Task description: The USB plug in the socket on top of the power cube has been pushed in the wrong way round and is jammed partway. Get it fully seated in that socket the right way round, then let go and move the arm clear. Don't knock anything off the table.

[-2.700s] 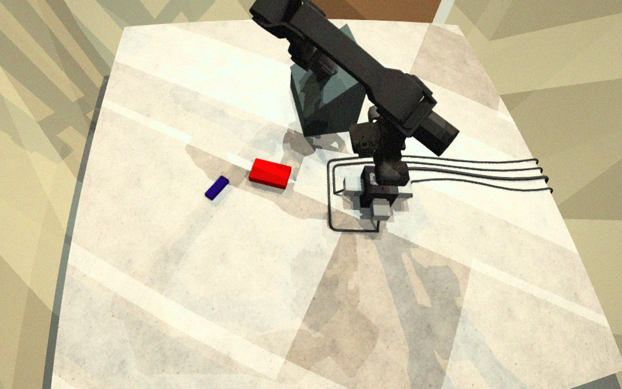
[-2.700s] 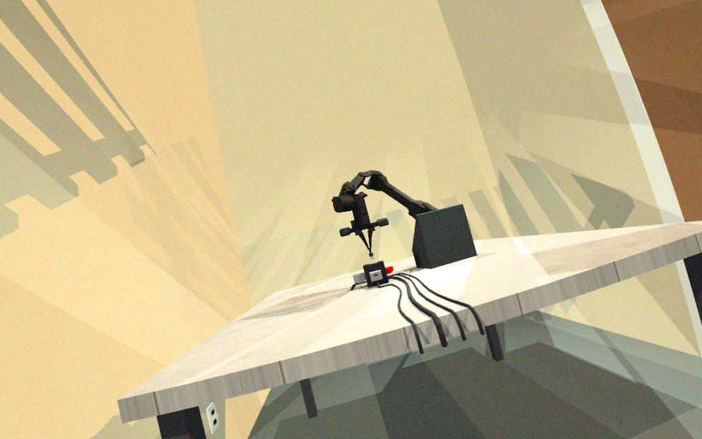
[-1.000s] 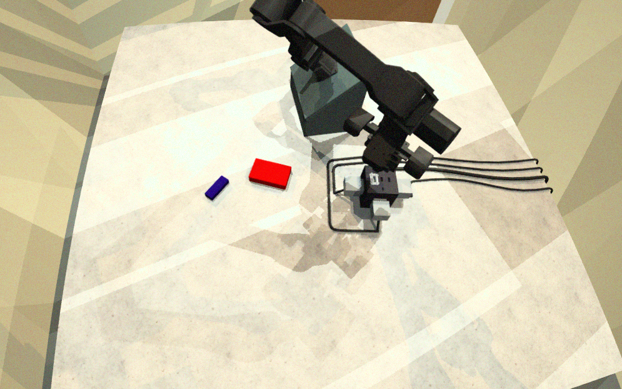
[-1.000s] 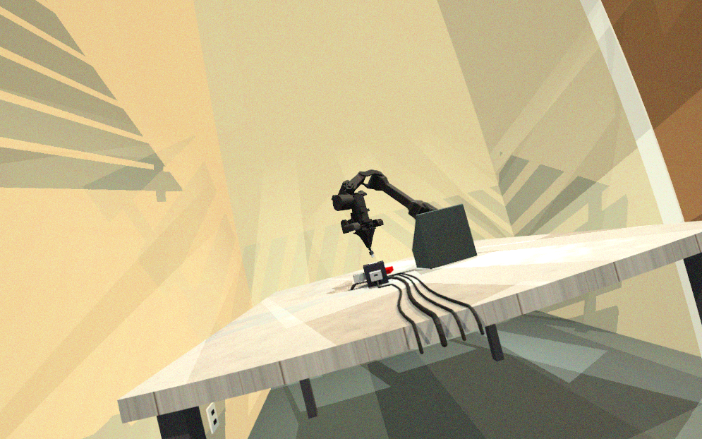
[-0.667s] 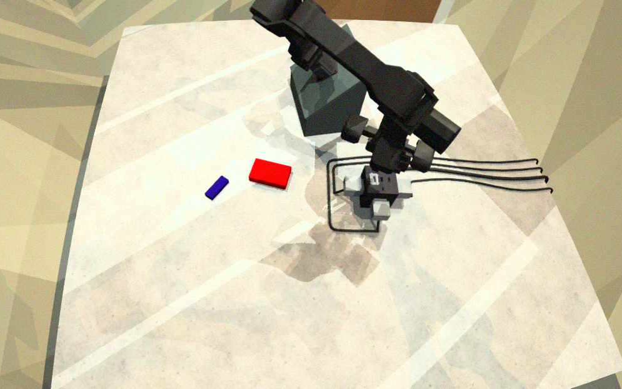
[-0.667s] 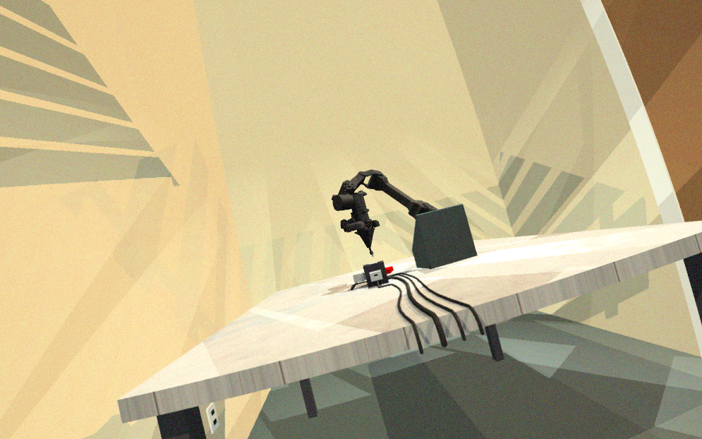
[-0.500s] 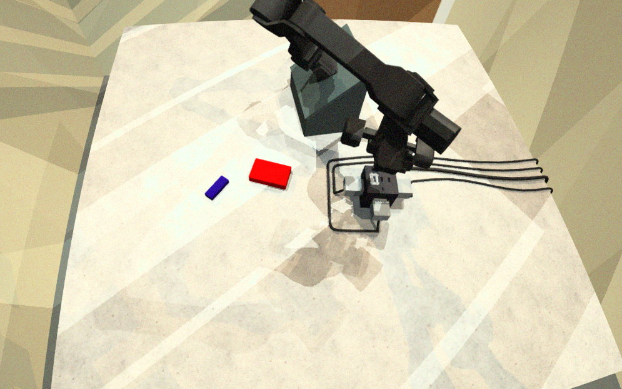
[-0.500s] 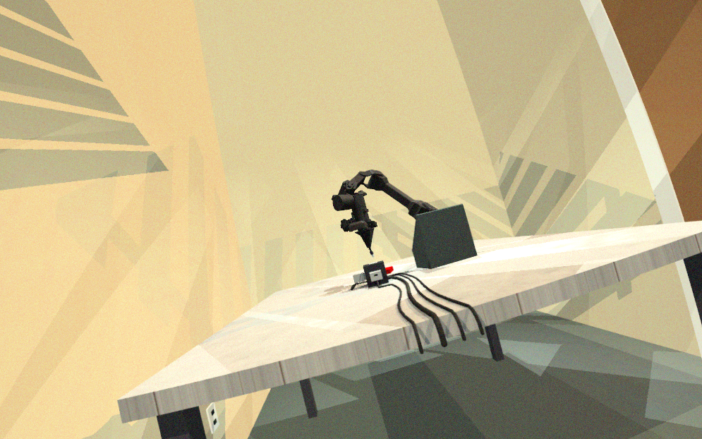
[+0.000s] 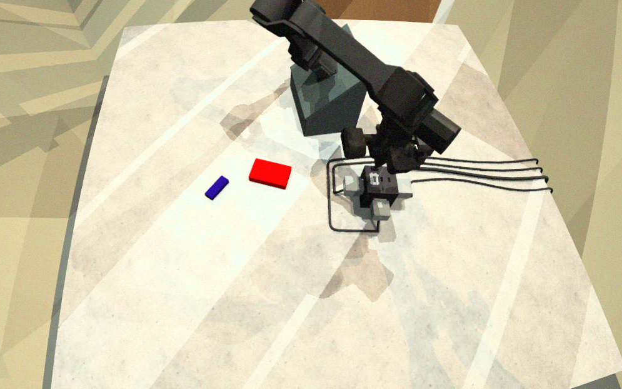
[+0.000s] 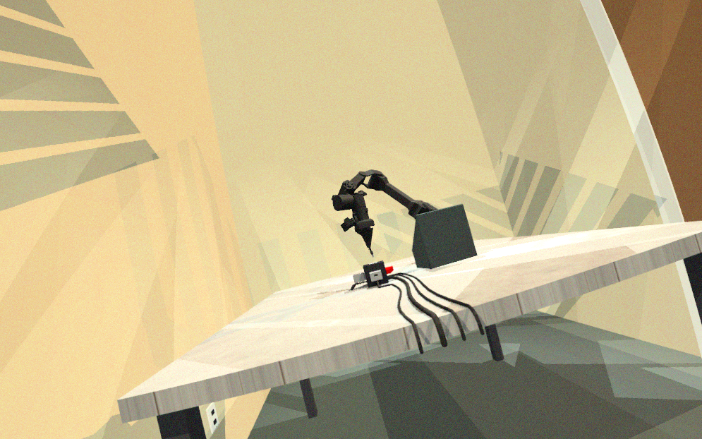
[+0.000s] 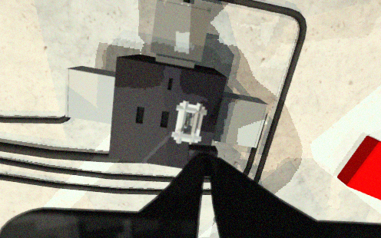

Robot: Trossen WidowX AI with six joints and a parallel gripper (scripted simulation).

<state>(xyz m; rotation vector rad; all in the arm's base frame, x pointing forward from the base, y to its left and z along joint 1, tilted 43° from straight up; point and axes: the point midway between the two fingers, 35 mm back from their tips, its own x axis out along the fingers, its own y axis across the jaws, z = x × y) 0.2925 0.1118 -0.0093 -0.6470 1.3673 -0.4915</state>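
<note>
My gripper tip is 2 cm above the USB plug. From my gripper tip the other things lie so: red block: 6 cm behind, 24 cm to the right, 13 cm below; blue block: 2 cm behind, 37 cm to the right, 13 cm below.
</note>
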